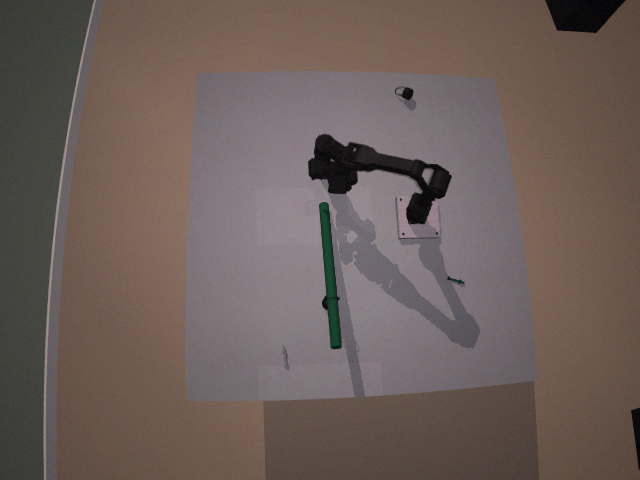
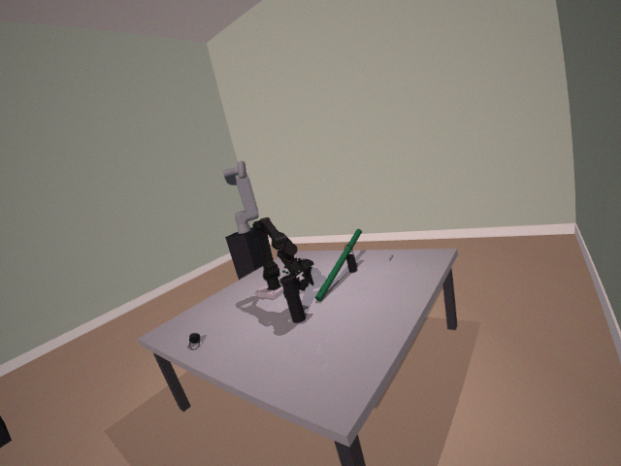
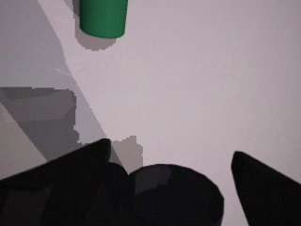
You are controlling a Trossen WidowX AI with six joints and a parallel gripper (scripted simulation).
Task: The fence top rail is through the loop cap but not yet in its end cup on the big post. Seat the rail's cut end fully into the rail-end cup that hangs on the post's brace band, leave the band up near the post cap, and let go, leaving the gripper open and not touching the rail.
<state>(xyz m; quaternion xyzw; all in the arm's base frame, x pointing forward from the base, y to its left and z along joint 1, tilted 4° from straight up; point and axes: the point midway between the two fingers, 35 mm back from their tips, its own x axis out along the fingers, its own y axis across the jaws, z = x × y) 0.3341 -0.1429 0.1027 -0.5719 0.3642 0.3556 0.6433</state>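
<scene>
Right now my gripper tip is 20 mm past the rail-end cup, 30 mm to the left of it and 30 mm below it. Round my gripper tip: green bolt 470 mm behind, 390 mm to the left, 100 mm below; grey part 180 mm ahead, 600 mm to the left, 100 mm below; small post 10 mm ahead, 420 mm to the left.
</scene>
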